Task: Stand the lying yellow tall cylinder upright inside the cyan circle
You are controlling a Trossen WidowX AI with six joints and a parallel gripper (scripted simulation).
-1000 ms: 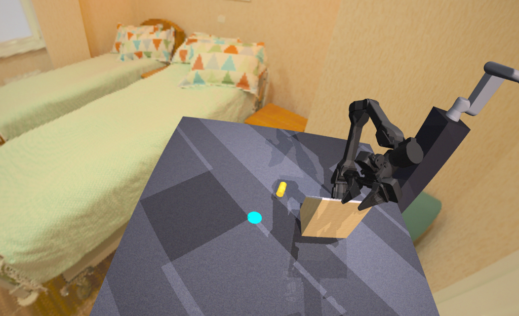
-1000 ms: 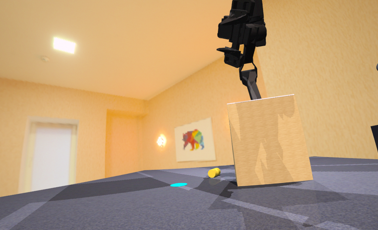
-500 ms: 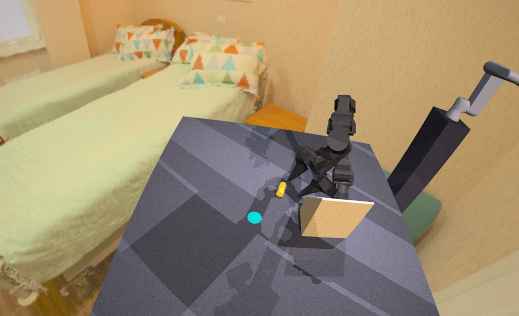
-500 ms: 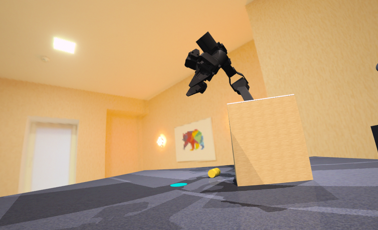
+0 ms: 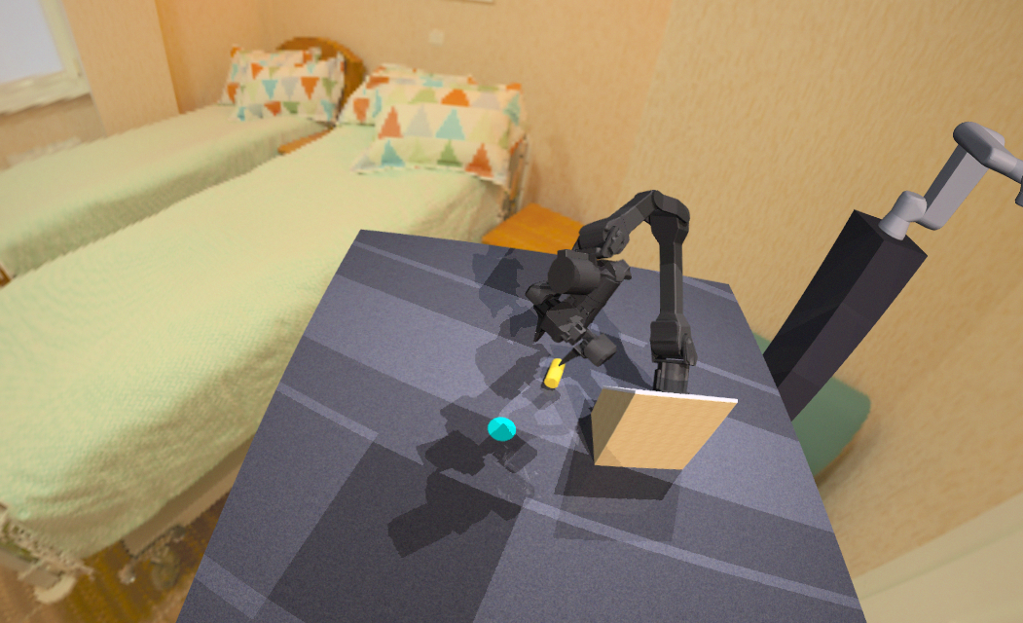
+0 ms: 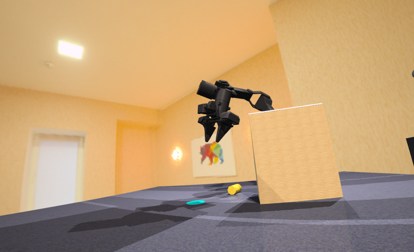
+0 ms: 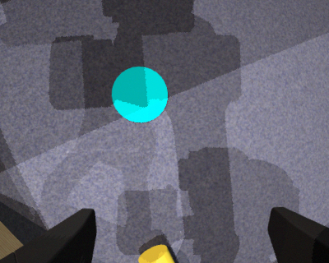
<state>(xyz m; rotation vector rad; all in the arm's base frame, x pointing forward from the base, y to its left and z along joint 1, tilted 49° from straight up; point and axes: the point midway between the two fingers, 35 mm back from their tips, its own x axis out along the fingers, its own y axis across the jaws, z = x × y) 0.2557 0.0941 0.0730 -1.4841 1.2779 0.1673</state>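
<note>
My gripper tip is now 180 mm above the yellow cylinder, 120 mm to the left of it and 50 mm past it. The rest, counted from my gripper tip: cyan circle 200 mm below, 50 mm to the left, 50 mm ahead.
</note>
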